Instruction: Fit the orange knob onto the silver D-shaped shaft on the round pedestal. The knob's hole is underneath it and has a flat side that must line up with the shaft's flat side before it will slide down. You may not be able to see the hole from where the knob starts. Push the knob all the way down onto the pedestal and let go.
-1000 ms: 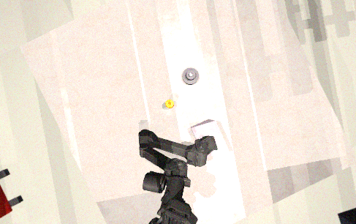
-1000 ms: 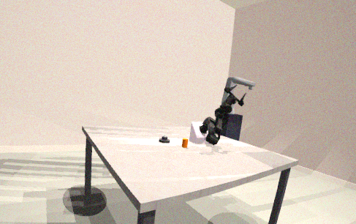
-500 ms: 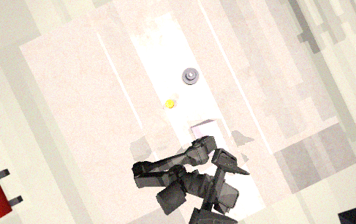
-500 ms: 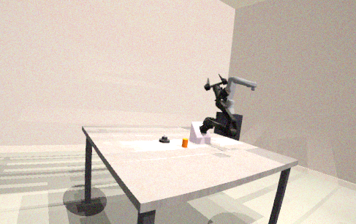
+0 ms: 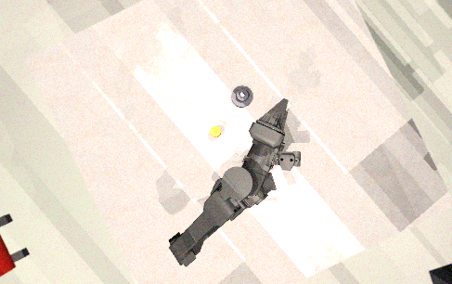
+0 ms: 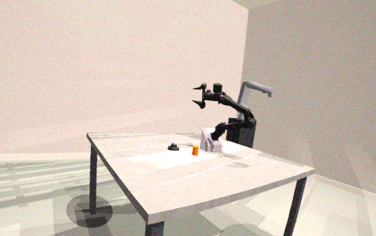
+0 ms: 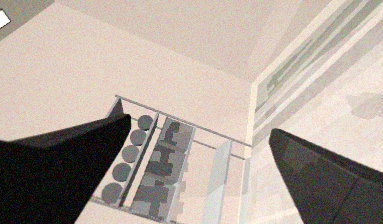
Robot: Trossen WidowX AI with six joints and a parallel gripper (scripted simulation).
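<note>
Now: gripper tip 37 cm above the orange knob, 17 cm to the right of it and 2 cm short of it. Round my gripper tip: dark round pedestal 39 cm below, 12 cm ahead, 3 cm to the left.
</note>
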